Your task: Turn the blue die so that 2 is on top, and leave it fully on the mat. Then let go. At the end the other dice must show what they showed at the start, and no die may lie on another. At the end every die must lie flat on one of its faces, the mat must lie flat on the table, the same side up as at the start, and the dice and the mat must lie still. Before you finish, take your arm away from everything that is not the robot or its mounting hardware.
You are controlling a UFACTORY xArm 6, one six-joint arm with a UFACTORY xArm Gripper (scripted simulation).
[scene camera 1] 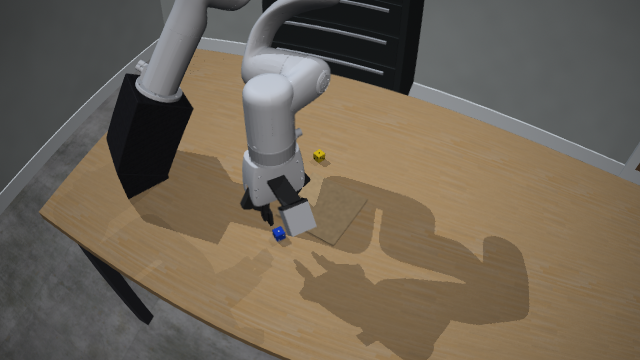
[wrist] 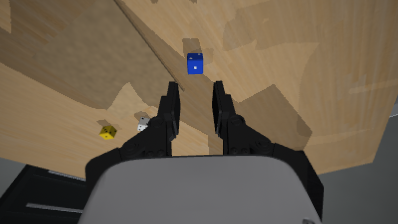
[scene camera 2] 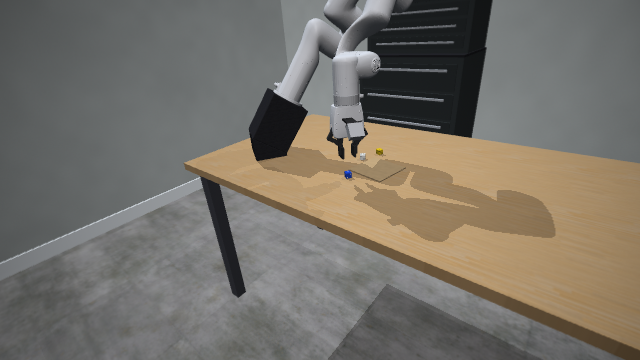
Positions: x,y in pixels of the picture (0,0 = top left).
Labels:
my gripper: scene camera 1; wrist 196,93; scene camera 2
same spot on my gripper: [scene camera 2: 345,121] = [scene camera 1: 276,195]

